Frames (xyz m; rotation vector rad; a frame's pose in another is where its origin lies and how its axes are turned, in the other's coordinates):
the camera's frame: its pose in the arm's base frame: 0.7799 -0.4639 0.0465 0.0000 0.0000 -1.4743
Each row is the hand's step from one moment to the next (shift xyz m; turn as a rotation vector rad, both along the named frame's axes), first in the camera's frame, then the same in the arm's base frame.
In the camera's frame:
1: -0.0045 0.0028 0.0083 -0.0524 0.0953 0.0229
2: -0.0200 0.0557 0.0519 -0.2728 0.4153 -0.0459
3: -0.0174 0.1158 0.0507 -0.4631 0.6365 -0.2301
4: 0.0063 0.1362 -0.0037 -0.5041 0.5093 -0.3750
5: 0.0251 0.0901 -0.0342 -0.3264 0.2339 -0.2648
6: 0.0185 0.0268 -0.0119 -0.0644 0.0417 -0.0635
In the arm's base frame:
1: 0.0024 0.0047 0.0083 0.0898 0.0613 0.0229
2: 0.0535 0.0253 0.0519 0.3871 0.3115 -0.0459
3: 0.1136 0.0285 0.0507 0.5889 0.5223 -0.2301
4: 0.1362 0.0069 -0.0037 0.4584 0.5508 -0.3750
5: 0.0921 -0.0163 -0.0342 0.2014 0.3474 -0.2648
6: 0.0285 -0.0158 -0.0119 0.0353 0.0681 -0.0635

